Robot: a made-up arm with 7 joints.
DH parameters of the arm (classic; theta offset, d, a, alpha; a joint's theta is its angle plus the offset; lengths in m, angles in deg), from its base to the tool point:
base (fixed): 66.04 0 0.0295 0
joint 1: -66.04 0.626 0.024 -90
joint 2: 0 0.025 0.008 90
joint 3: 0 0.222 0.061 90
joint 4: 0 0.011 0.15 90
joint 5: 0 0.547 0.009 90
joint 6: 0 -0.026 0.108 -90
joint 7: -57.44 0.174 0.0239 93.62
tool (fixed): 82.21 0.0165 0 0
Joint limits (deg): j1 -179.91..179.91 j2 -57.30..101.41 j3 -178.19..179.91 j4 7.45..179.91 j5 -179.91..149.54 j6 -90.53..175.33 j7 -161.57..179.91
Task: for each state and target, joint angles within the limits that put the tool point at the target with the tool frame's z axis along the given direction. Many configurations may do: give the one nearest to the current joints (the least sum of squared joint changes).
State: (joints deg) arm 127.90 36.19 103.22 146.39 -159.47 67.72 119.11
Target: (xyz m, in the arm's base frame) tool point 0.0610 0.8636 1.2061 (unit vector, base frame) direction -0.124 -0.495 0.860
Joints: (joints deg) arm 81.80 67.30 149.22 157.27 -120.16 18.57 116.52
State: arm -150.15 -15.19 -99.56 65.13 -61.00 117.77 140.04
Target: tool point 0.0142 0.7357 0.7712 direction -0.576 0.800 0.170
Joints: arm -173.96 -53.64 -74.59 82.85 -33.53 96.30 132.99
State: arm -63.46 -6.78 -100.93 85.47 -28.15 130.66 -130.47
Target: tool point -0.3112 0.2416 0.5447 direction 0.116 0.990 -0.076
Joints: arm -80.36 -6.44 -120.40 51.02 -19.03 147.38 -135.05
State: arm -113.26 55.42 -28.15 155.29 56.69 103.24 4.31
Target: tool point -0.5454 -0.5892 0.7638 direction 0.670 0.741 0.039
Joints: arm -139.34 72.66 -33.47 179.91 46.97 106.99 -35.18
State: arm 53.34 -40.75 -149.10 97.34 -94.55 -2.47 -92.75
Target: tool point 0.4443 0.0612 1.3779 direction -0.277 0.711 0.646
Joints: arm 80.85 19.17 -133.01 130.96 -106.32 -39.08 -107.23
